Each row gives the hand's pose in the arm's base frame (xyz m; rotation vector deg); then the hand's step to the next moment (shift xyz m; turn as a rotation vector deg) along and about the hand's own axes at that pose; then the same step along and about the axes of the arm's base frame.
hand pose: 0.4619 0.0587 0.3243 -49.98 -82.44 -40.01
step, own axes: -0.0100 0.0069 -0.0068 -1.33 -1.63 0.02
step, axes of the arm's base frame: 0.0091 -0.0031 -0.0101 -1.44 -0.98 -1.18
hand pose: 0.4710 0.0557 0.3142 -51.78 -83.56 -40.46
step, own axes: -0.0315 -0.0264 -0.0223 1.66 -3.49 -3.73
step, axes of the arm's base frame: -0.0118 -0.0364 -0.0269 -1.02 -4.75 2.30
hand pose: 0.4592 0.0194 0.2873 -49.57 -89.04 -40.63
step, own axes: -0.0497 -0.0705 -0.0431 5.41 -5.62 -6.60
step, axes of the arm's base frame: -0.0327 -0.0810 -0.0408 -1.50 -7.75 6.49
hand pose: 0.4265 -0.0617 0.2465 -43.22 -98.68 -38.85
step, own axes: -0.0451 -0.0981 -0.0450 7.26 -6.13 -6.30
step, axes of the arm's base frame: -0.0387 -0.1033 -0.0391 -2.47 -7.57 8.16
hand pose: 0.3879 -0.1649 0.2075 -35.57 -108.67 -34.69
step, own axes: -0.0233 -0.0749 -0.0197 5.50 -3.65 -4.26
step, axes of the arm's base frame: -0.0277 -0.0720 -0.0243 -1.55 -4.66 6.13
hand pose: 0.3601 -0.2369 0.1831 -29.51 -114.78 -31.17
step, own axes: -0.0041 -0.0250 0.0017 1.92 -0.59 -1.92
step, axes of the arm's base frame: -0.0134 -0.0199 -0.0085 0.14 -1.32 2.44
